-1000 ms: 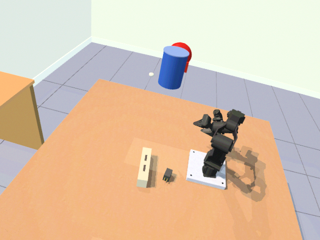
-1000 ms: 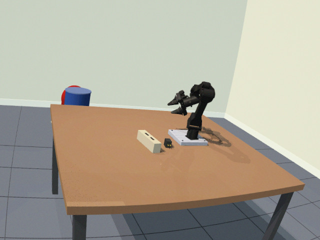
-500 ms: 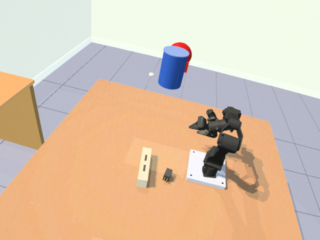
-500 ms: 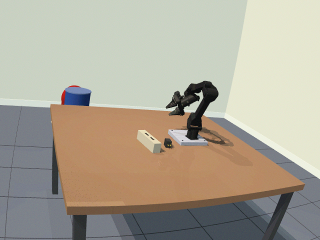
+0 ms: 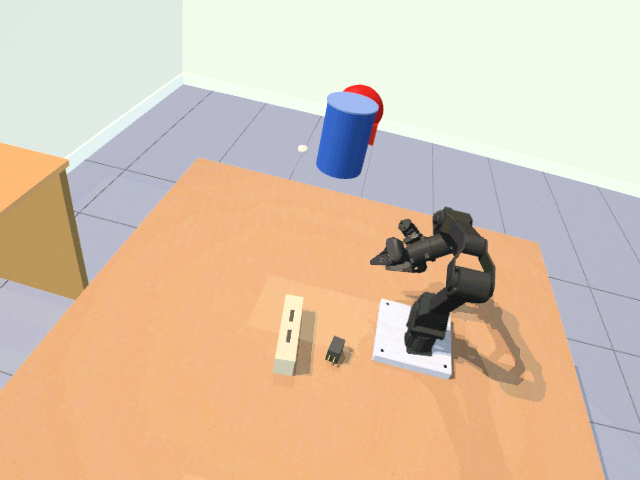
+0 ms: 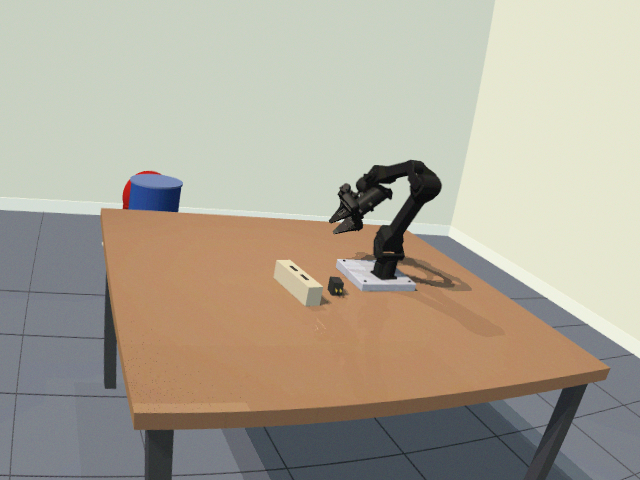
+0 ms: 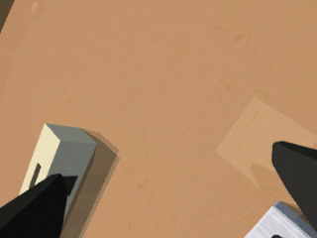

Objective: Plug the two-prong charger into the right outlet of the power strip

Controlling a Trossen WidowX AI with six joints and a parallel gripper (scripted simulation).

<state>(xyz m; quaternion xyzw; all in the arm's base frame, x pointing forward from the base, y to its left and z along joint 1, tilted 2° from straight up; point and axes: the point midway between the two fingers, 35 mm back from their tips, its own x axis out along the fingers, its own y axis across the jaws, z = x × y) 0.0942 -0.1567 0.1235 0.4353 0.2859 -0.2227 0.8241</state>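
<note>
Right now my gripper tip is 90 mm short of the black two-prong charger, 220 mm to the right of it and 110 mm above it.
</note>
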